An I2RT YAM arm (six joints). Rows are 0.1 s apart.
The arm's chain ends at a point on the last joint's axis. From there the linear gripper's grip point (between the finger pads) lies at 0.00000 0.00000 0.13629 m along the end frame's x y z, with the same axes.
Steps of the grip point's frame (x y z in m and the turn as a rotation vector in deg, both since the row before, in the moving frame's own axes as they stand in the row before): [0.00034, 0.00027, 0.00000, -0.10, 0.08, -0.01]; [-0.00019, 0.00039, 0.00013, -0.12, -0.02, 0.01]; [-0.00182, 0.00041, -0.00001, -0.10, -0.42, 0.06]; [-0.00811, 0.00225, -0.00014, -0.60, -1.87, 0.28]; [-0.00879, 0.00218, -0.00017, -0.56, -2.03, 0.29]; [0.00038, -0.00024, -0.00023, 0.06, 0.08, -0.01]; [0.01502, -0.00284, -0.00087, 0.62, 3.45, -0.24]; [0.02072, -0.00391, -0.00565, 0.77, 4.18, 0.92]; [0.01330, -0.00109, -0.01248, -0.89, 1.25, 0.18]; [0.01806, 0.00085, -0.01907, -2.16, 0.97, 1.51]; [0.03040, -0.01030, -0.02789, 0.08, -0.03, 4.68]
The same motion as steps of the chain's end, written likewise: [0.00015, 0.00003, 0.00000, -0.10, 0.08, -0.01]; [-0.00014, 0.00010, 0.00013, -0.12, -0.02, 0.01]; [-0.00082, 0.00017, -0.00001, -0.10, -0.42, 0.06]; [-0.00366, 0.00083, -0.00006, -0.60, -1.87, 0.28]; [-0.00396, 0.00086, -0.00008, -0.56, -2.03, 0.29]; [0.00019, -0.00010, -0.00023, 0.06, 0.08, -0.01]; [0.00682, -0.00135, -0.00062, 0.62, 3.45, -0.24]; [0.01077, -0.00216, -0.00528, 0.77, 4.18, 0.92]; [0.01033, -0.00321, -0.01243, -0.89, 1.25, 0.18]; [0.01582, -0.00432, -0.01895, -2.16, 0.97, 1.51]; [0.03046, -0.01011, -0.02789, 0.08, -0.03, 4.68]
